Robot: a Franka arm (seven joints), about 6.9 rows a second.
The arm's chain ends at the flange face. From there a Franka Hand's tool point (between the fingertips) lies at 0.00 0.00 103.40 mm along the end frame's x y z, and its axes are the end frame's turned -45 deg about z.
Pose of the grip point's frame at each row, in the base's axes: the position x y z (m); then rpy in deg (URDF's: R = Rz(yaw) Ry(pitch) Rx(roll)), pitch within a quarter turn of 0, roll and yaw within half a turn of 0:
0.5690 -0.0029 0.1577 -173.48 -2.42 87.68
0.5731 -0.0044 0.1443 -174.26 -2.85 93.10
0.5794 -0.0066 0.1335 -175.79 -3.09 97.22
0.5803 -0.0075 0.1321 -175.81 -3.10 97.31
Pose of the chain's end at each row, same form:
0.5806 -0.0077 0.2603 -173.67 2.89 42.98
0.5837 -0.0089 0.2471 -173.92 2.03 48.35
0.5876 -0.0112 0.2365 -174.84 0.79 52.37
0.5885 -0.0121 0.2351 -174.85 0.76 52.46

